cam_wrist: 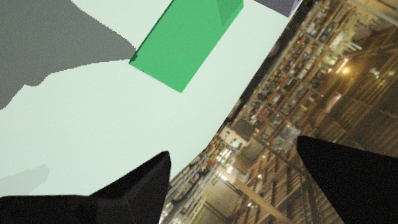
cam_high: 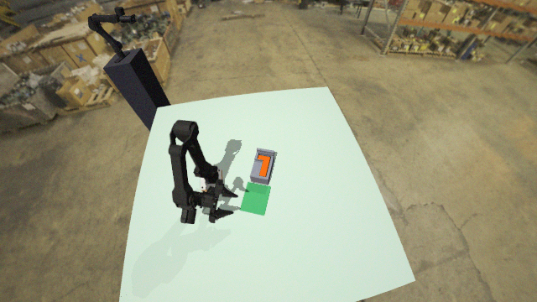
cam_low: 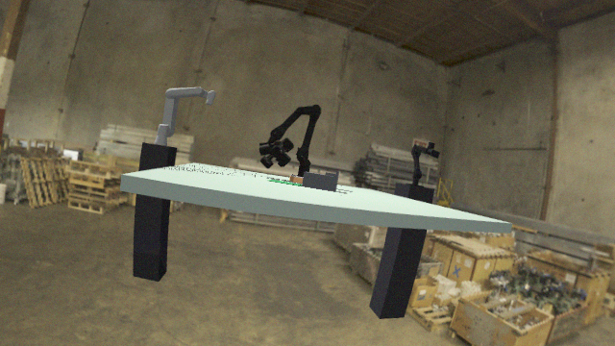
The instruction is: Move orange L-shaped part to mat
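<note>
Now: the orange L-shaped part 13 cm ahead of my gripper tip, 22 cm to the left of it and 5 cm below it. The rest, counted from my gripper tip: green mat: 8 cm ahead, 6 cm to the left, 12 cm below.
</note>
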